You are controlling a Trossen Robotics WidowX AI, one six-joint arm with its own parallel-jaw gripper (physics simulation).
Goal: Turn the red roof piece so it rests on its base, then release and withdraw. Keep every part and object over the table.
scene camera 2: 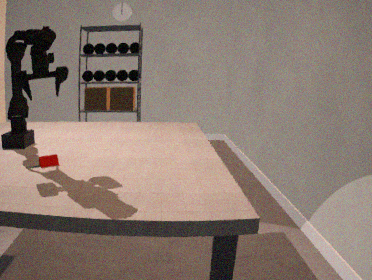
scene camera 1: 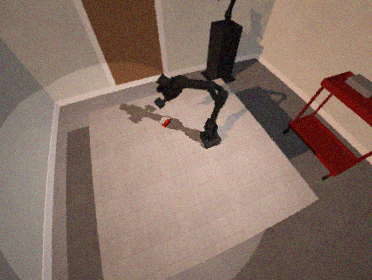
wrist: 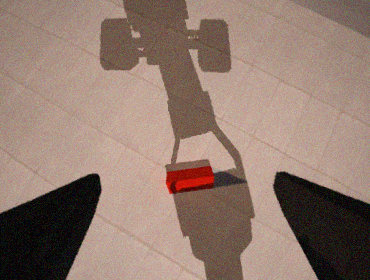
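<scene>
The small red roof piece (scene camera 1: 166,123) (scene camera 2: 49,161) (wrist: 190,180) lies on the pale table (scene camera 1: 200,200) (scene camera 2: 165,155) (wrist: 50,125), within the arm's shadow. In the wrist view its long side runs nearly left to right, with a darker upper face, a brighter lower face and a dark notch at its left end. Which face it rests on is hard to tell at this size. My gripper (scene camera 2: 44,94) (wrist: 188,181) is open and empty, well above the table and apart from the piece. In the wrist view the piece shows midway between the fingertips, farther away.
The arm's base (scene camera 1: 210,140) (scene camera 2: 18,139) stands on the table near the piece. The table's front edge (scene camera 2: 150,227) shows in scene camera 2. Beyond the table are a red cart (scene camera 1: 332,147), a black pedestal (scene camera 1: 223,50) and a shelf rack (scene camera 2: 111,28).
</scene>
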